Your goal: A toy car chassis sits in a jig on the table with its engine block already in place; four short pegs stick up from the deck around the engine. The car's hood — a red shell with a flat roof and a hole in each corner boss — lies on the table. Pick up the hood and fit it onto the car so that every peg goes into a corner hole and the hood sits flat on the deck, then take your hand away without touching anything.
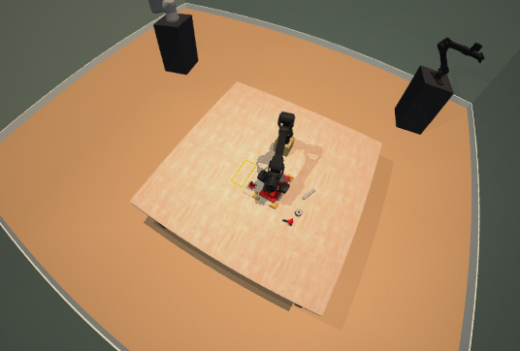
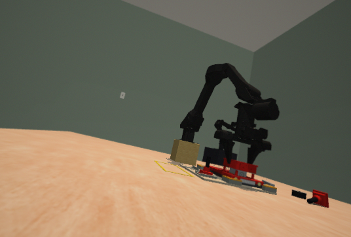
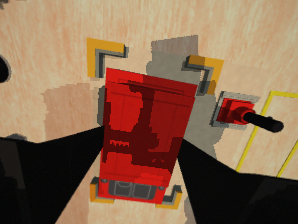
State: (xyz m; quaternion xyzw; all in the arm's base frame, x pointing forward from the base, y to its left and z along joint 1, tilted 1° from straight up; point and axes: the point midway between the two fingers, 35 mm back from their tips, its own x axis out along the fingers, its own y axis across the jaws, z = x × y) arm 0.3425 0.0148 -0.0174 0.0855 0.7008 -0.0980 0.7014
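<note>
The red hood is 10 mm above my gripper tip. From my gripper tip the other things lie so: grey rod (50 mm behind, 230 mm to the left, 50 mm below); grey engine block (30 mm below); grey wheel (90 mm ahead, 190 mm to the left, 40 mm below).
</note>
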